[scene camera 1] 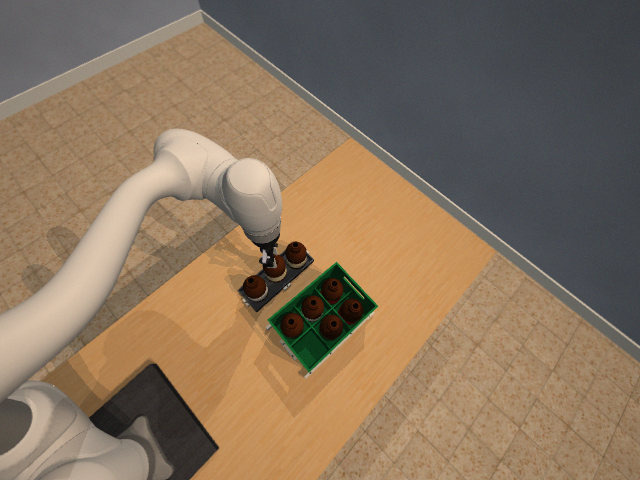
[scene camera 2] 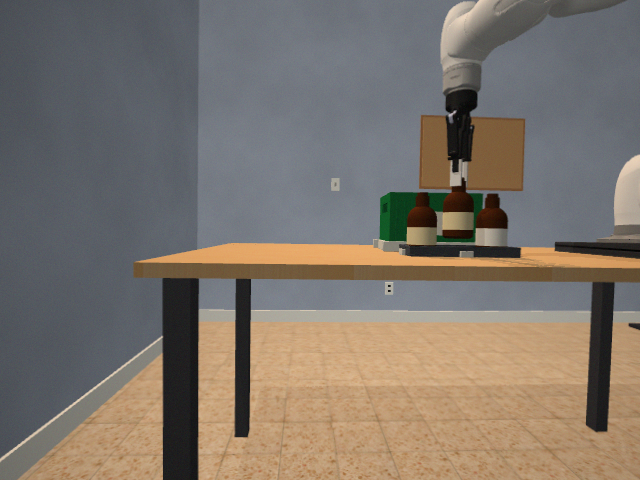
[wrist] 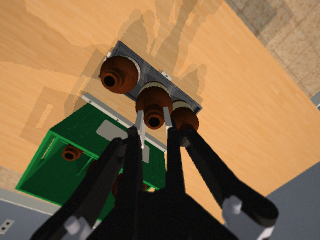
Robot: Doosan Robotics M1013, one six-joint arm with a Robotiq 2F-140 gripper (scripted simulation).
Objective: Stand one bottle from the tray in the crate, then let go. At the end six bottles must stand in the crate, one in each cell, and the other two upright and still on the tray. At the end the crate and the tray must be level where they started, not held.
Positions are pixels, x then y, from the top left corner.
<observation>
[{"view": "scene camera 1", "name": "green crate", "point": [309, 349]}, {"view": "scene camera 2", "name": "my gripper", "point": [458, 186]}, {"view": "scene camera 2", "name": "bottle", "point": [458, 207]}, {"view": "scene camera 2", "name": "green crate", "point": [395, 206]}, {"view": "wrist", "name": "my gripper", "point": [154, 116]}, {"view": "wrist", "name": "bottle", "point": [153, 96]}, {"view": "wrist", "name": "green crate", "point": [55, 179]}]
</observation>
